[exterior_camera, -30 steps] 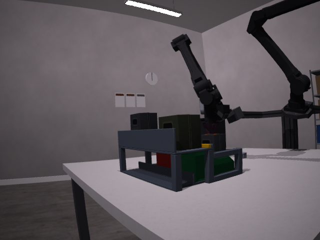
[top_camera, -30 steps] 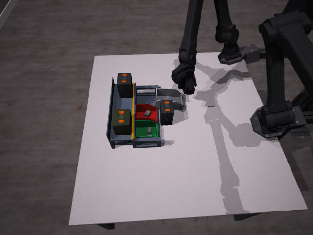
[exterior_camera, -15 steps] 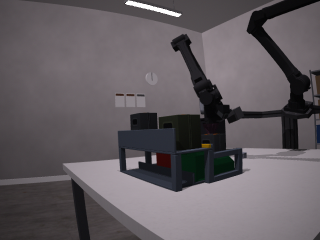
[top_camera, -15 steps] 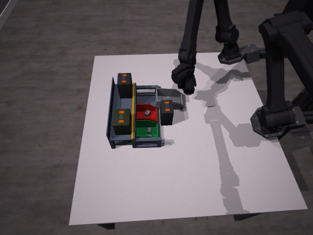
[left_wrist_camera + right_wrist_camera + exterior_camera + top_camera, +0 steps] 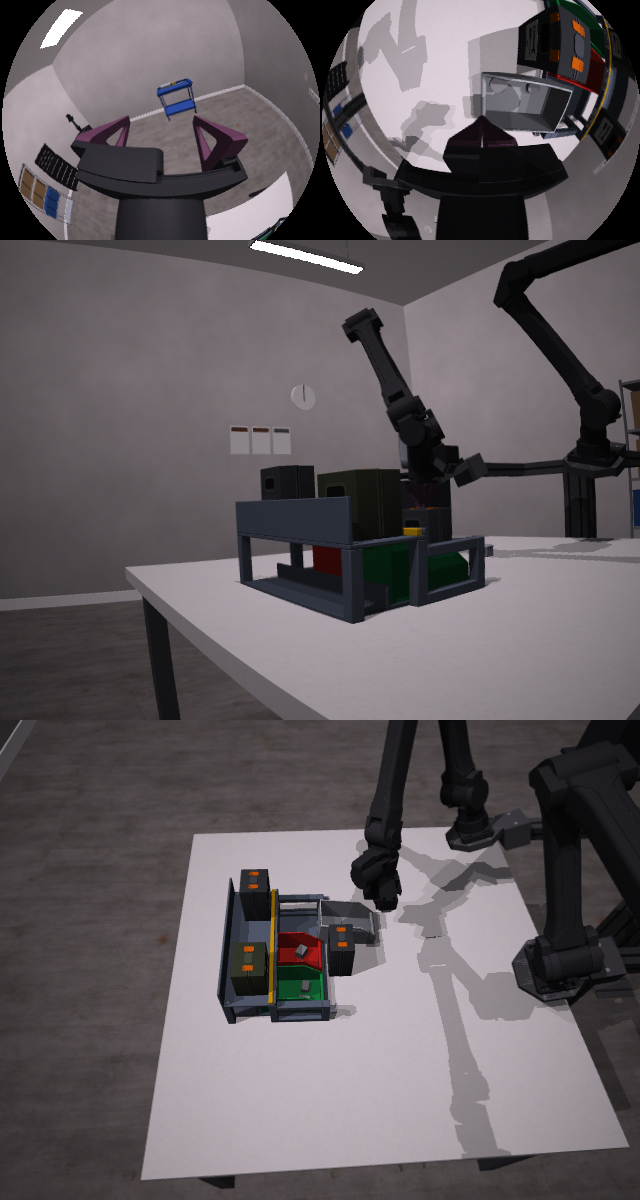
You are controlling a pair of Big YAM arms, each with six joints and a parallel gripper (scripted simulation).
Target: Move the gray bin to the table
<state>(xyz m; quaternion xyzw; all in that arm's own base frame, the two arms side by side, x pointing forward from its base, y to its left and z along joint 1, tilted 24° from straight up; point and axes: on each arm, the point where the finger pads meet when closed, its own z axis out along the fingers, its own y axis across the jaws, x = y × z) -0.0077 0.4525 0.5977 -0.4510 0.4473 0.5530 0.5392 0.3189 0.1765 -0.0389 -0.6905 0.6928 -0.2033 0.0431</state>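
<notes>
Right now my right hand is 80 mm short of the gray bin, 10 mm to the left of it and 70 mm above it. Round my right hand: green bin (270 mm ahead, 190 mm to the left, 70 mm below); then red bin (260 mm ahead, 80 mm to the left, 70 mm below); then shelf (290 mm ahead, 70 mm to the left, 50 mm below).
</notes>
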